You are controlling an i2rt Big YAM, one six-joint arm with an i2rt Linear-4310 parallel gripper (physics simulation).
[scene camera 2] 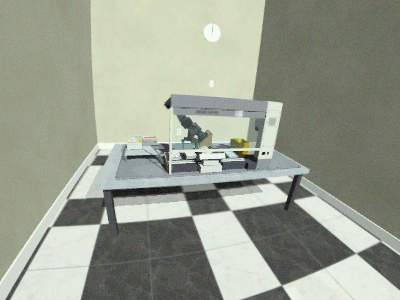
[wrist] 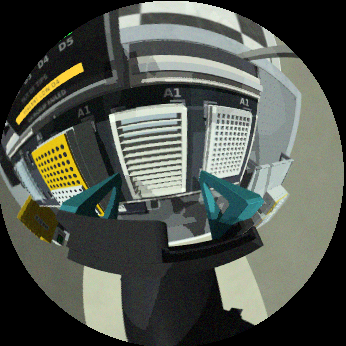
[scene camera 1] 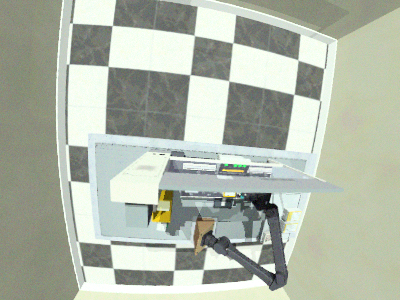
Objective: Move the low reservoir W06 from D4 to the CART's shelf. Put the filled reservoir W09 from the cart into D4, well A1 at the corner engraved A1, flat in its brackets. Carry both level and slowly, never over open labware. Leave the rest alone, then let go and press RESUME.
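Where they show: gripper, between the fingertips: [wrist: 160,175]; arm's base, origin of its link: [scene camera 1: 206,237].
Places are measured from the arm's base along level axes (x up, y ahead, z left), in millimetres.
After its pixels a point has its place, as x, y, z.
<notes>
The reservoir in D4 [wrist: 152,155] @[-19, 438, -178], a white frame with many parallel troughs, lies on the deck below the engraved A1, in the middle of the wrist view. My gripper [wrist: 160,175] @[10, 427, -186] [scene camera 2: 190,145] @[10, 427, -186] is open and empty. Its teal fingertips appear either side of the reservoir's near end; its height over it is hard to tell. The cart shelf [scene camera 2: 144,151] @[-36, 361, -559] [wrist: 261,175] @[-35, 382, -477] stands beside the machine and bears several pieces of labware, including a yellow-edged stack [scene camera 1: 290,215] @[25, 276, -616] [scene camera 2: 134,142] @[25, 309, -651] and a reddish-topped piece [scene camera 2: 150,140] @[-24, 80, -541]. Which is W09 cannot be read. RESUME cannot be made out.
A white well plate [wrist: 230,142] @[-26, 462, -301] stands right of the reservoir, a yellow tip rack [wrist: 59,165] @[21, 452, -66] left. A dark status panel [wrist: 65,85] @[11, 535, -86] [scene camera 1: 233,168] with a yellow bar is behind. The raised hood [scene camera 1: 250,183] @[417, 601, 64] overhangs the deck. A yellow waste bin [scene camera 1: 162,212] @[-58, 116, 343] [scene camera 2: 240,146] [wrist: 37,218] @[-12, 223, 294] stands farther left.
</notes>
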